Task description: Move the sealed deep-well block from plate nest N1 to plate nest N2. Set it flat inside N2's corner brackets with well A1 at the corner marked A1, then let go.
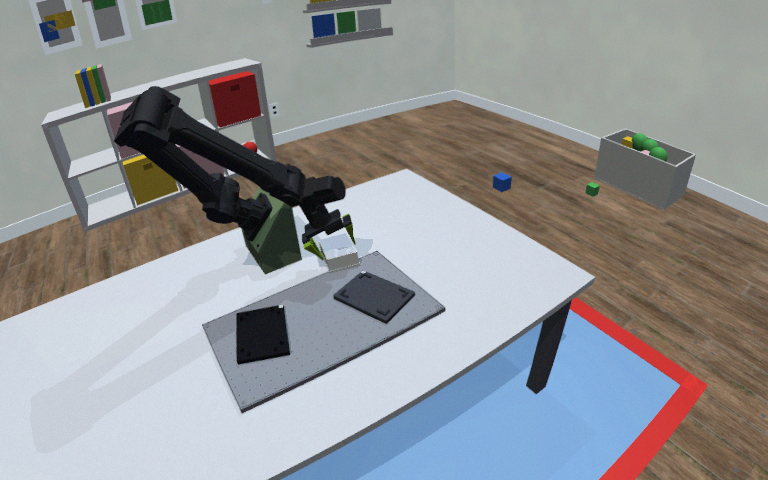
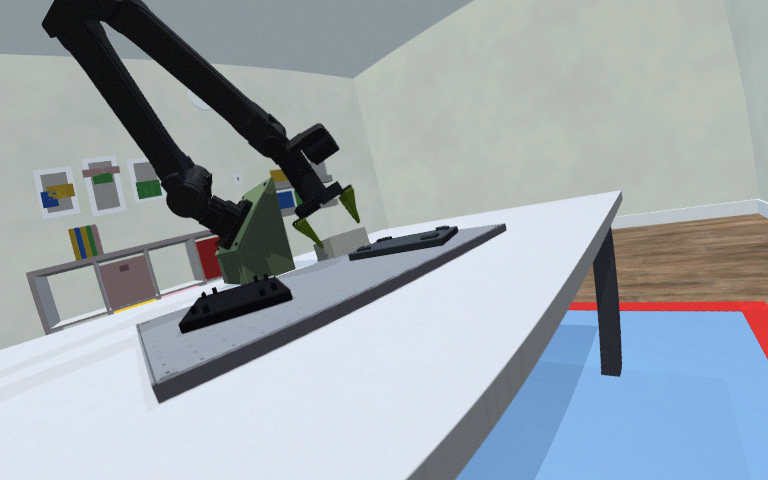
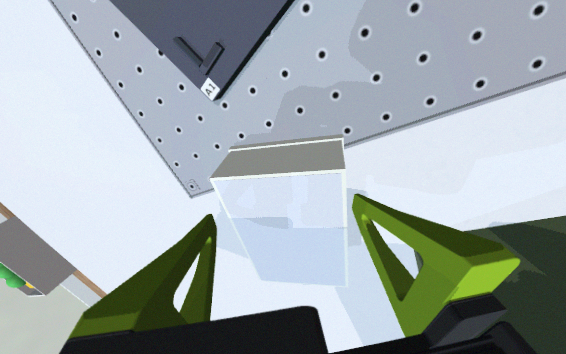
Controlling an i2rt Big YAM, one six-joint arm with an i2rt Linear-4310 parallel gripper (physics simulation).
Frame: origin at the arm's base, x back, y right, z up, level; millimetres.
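Seen in the pictures: gripper, fingertip midpoint: (image 1: 339,251) (image 2: 341,235) (image 3: 285,210); arm's base, link origin: (image 1: 258,217) (image 2: 237,225).
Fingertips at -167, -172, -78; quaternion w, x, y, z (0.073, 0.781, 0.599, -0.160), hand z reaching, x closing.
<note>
Pixels of each thing's top centre, then the offset from my fingertips to it, as dx, dy, dz. Level surfaces: height alone.
- sealed deep-well block, top centre: (image 3: 286,248) (image 2: 337,232) (image 1: 337,243) +28, -7, +6
- pegboard, top centre: (image 2: 334,271) (image 1: 318,318) -181, +131, -37
- dark grey nest, top centre: (image 2: 404,236) (image 1: 373,291) -178, -17, -20
- black nest, top centre: (image 2: 233,287) (image 1: 259,328) -170, +272, -16
- white table, surface height: dz -51
The sealed deep-well block (image 1: 342,260) (image 2: 341,243) (image 3: 295,255), pale with a clear top, is off both nests, at the back edge of the pegboard (image 1: 314,316) (image 3: 305,92). Whether its edge rests on the board is unclear. My gripper (image 1: 338,250) (image 2: 340,234) (image 3: 285,210) is open, its green fingers on either side of the block, holding nothing. A dark grey nest (image 1: 373,297) (image 2: 404,244) (image 3: 215,22) with corner brackets sits at the board's right; its A1 label (image 3: 210,89) points toward the block. A black nest (image 1: 263,333) (image 2: 235,305) sits at the left. I cannot read N1 or N2.
The green arm base (image 1: 274,237) (image 2: 260,243) stands behind the board, left of the block. The white table (image 1: 481,249) (image 2: 453,316) extends around the board. A grey toy bin (image 1: 640,175), a blue cube (image 1: 501,182) and a green cube (image 1: 592,189) are on the floor.
</note>
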